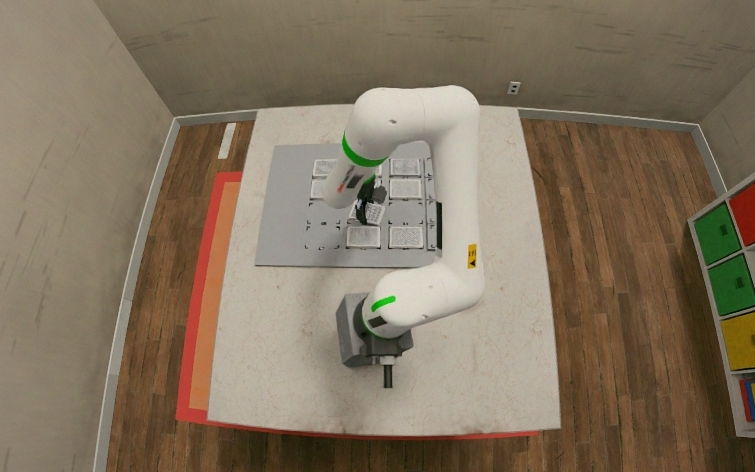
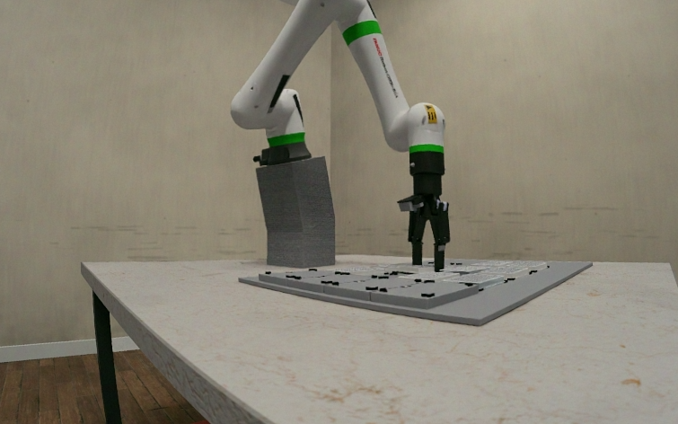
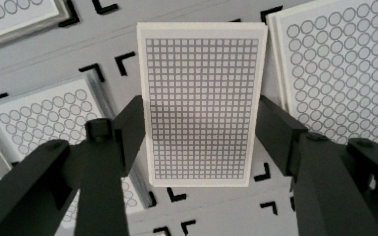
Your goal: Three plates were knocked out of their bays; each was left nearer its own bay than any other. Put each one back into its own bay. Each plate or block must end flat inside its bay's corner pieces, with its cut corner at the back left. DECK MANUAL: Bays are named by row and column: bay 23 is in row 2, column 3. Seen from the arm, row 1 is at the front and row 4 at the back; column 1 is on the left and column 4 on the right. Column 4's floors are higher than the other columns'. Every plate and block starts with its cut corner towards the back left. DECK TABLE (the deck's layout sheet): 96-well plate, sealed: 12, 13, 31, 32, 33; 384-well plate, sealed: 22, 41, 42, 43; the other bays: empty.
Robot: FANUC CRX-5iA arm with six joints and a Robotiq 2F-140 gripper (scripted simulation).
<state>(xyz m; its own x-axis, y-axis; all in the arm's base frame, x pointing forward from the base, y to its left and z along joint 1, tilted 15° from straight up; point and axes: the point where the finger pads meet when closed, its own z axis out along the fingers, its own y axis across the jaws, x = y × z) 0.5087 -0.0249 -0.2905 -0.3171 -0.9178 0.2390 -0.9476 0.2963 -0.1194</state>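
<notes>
Now: hand 20 mm above the sealed 384-well plate.
</notes>
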